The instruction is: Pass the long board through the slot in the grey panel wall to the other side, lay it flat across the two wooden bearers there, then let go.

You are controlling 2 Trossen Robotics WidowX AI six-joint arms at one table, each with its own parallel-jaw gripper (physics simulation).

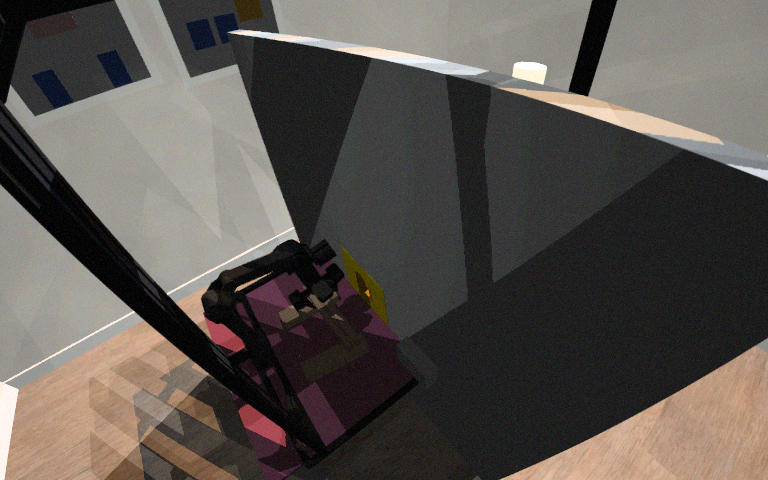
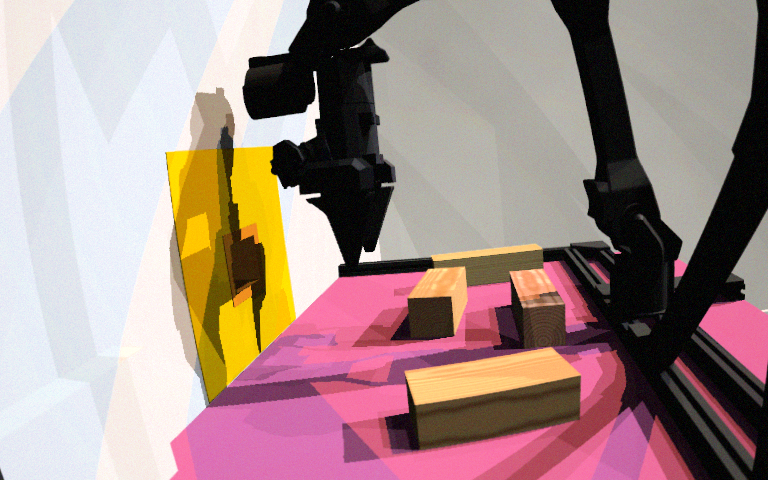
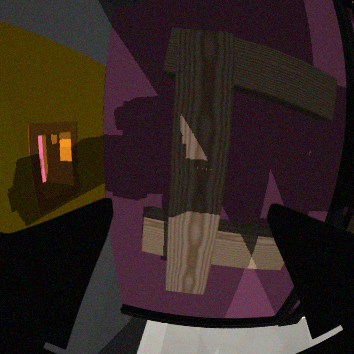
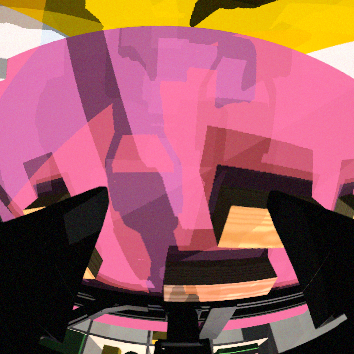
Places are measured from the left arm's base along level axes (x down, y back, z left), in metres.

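Pixels of known places: left gripper, between the fingertips: (image 3: 194, 210); right gripper, between the fingertips: (image 2: 361, 259) (image 4: 191, 197); left arm's base, origin of its link: (image 1: 265, 361); right arm's base, origin of its link: (image 2: 644, 308) (image 4: 182, 314).
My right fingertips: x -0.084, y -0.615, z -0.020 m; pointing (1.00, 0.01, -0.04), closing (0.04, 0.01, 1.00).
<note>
For each thing: its middle in the pictures, then the offset to it from my right fingertips. "spot": a spot on its surface instead. Level surfaces: height alone.
- long wooden board, middle of its body: (image 3: 197, 182) (image 1: 329, 313) dx +0.045, dy +0.333, dz +0.021 m
- yellow plate, a spot on its surface: (image 2: 201, 190) spot: dx -0.092, dy +0.131, dz -0.077 m
- slot, a spot on its surface: (image 2: 245, 263) spot: dx +0.002, dy +0.146, dz +0.033 m
- pink mat, height of its surface: dx +0.103 m
- back edge, a spot on its surface: (image 2: 487, 264) spot: dx +0.073, dy -0.128, dz +0.262 m
The long wooden board (image 3: 197, 158) (image 1: 340, 328) lies flat across two wooden bearers, one (image 3: 284, 86) near its far end and one (image 3: 242, 247) near its near end. My left gripper (image 3: 194, 210) (image 1: 317, 295) is open and empty, a little above the board's near part and clear of it. The grey panel wall (image 1: 411, 190) stands beside it, with a yellow plate (image 3: 53, 88) (image 2: 201, 190) (image 1: 373, 290) around the slot (image 3: 53, 154) (image 2: 245, 263). My right gripper (image 2: 355, 252) (image 4: 191, 197) is open and empty on the other side of the wall, above the pink mat (image 2: 301, 429).
Several wooden blocks lie on the pink mat on the right arm's side: one (image 2: 436, 302) (image 4: 249, 228), another (image 2: 536, 307), a long one in front (image 2: 492, 395) and one at the back edge (image 2: 487, 264). The purple mat (image 3: 140, 84) carries the bearers. A black post (image 1: 192, 343) crosses the foreground.
</note>
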